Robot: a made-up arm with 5 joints.
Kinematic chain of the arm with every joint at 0, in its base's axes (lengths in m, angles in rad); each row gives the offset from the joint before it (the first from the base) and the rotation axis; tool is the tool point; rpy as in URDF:
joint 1: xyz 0.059 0 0.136 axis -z
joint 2: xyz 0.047 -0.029 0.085 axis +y
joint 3: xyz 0.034 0 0.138 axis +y
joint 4: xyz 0.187 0 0.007 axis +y
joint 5: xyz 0.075 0.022 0 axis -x
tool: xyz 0 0 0 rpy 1.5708 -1.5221 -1.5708
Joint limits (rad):
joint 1: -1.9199..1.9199
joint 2: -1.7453..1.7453
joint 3: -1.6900..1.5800
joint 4: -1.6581..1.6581
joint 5: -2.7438..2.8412
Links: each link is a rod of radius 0.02 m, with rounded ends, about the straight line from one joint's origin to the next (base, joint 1, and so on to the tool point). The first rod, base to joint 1, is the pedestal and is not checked.
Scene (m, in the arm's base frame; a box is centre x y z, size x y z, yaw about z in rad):
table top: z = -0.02
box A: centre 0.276 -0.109 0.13 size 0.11 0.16 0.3 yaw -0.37
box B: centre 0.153 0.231 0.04 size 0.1 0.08 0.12 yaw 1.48
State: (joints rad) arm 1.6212 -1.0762 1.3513 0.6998 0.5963
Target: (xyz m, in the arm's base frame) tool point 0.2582 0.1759 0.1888
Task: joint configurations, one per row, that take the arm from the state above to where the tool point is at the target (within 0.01 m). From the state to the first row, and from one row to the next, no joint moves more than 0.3 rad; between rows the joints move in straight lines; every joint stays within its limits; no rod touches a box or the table.
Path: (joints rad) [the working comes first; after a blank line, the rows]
Joints at the target: -0.7497 -0.0639 0.7304 0.3062 0.5963
Straight joint move there: touches box A.

1: 1.4831 -1.1020 1.0990 0.6887 0.4684
2: 1.3450 -1.1278 0.8467 0.6775 0.3405
3: 1.2068 -1.1535 0.5944 0.6664 0.2126
4: 1.0687 -1.1793 0.3422 0.6553 0.0847
5: 0.9306 -1.2051 0.0899 0.6441 -0.0432
6: 0.6506 -1.0149 0.1966 0.5878 0.0634
7: 0.3705 -0.8247 0.3034 0.5315 0.1700
8: 0.0905 -0.6345 0.4101 0.4752 0.2765
9: -0.1896 -0.4443 0.5169 0.4189 0.3831
10: -0.4697 -0.2541 0.6236 0.3625 0.4897
11: -0.7497 -0.0639 0.7304 0.3062 0.5963

